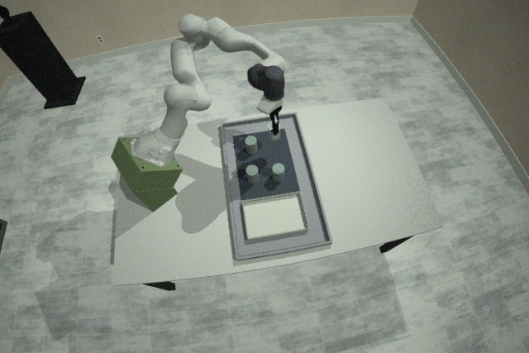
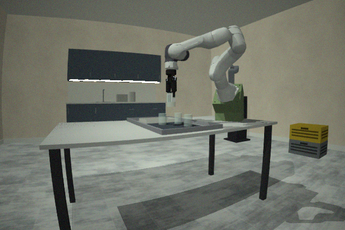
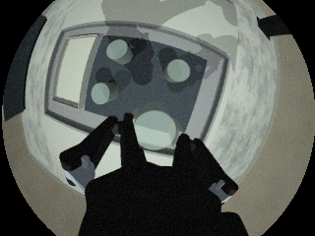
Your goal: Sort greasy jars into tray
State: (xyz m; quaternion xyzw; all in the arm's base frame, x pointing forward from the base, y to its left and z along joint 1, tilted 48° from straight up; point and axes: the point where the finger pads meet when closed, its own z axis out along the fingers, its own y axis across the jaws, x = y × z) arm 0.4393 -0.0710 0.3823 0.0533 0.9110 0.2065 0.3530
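Now: hand 30 mm past the white tray, 380 mm to the left of it and 200 mm above it. The rest, counted from my hand: dark drying mat: 60 mm behind, 70 mm to the right, 210 mm below; then grey steel surround: 30 mm behind, 170 mm to the right, 210 mm below.
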